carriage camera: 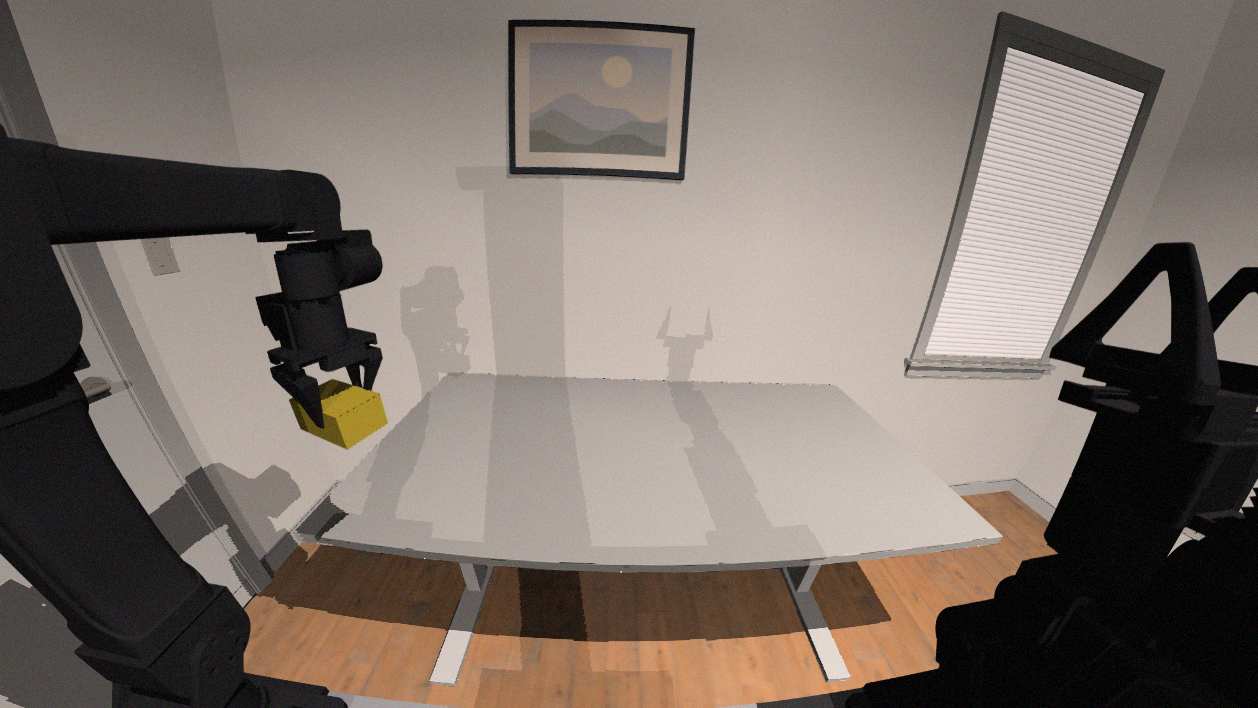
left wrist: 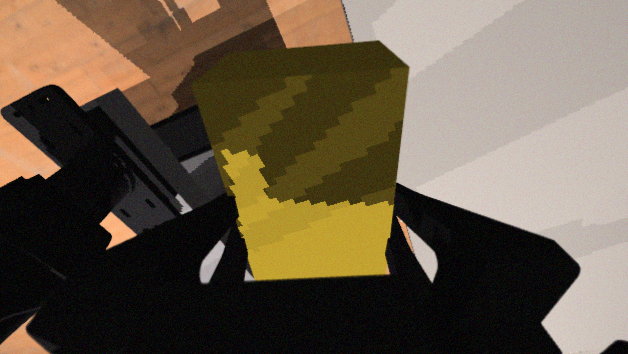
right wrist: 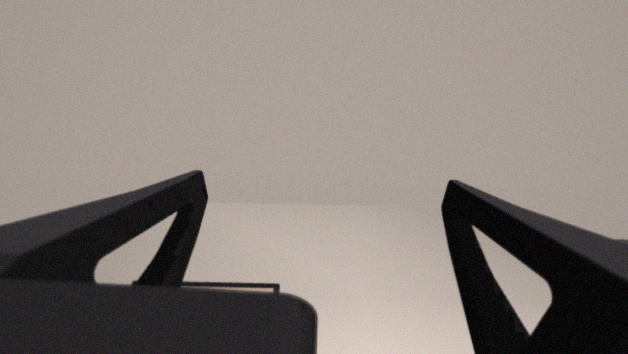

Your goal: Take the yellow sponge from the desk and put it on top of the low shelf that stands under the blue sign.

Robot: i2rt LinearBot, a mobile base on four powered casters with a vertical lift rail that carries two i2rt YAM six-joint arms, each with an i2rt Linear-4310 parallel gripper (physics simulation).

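Pixels of known places: left gripper, fingertip midpoint: (carriage camera: 344,415) (left wrist: 313,189); right gripper, fingertip midpoint: (carriage camera: 1220,255) (right wrist: 323,188); left arm's base, link origin: (left wrist: 108,171).
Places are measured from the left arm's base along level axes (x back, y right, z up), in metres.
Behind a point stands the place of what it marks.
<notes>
The yellow sponge (carriage camera: 353,415) {z 0.194, x -0.243, y 0.035 m} (left wrist: 315,230) {z 0.203, x -0.265, y 0.002 m} is a block held between the fingers of my left gripper (carriage camera: 343,400) {z 0.177, x -0.265, y 0.000 m}, which points down and is shut on it. In the carriage camera it hangs in the air at the left, near the far left edge of the desk (carriage camera: 651,466) {z -0.162, x -0.598, y 0.449 m}. In the left wrist view the sponge fills the middle, partly in shadow. My right gripper (right wrist: 323,188) {z 0.436, x -0.043, y 0.685 m} is open and empty, raised at the right of the carriage camera and facing the wall. The low shelf and the blue sign do not show in these views.
The desk stands on grey legs (carriage camera: 814,625) on a wooden floor (carriage camera: 633,607) {z -0.882, x -0.644, y 0.445 m}. A framed mountain picture (carriage camera: 598,96) {z 0.765, x -1.088, y 0.278 m} hangs on the back wall, with a window (carriage camera: 1038,202) {z 0.647, x -1.093, y 2.030 m} at the right. A door frame (carriage camera: 158,405) {z -0.070, x -0.608, y -0.981 m} stands at the left, behind my left arm.
</notes>
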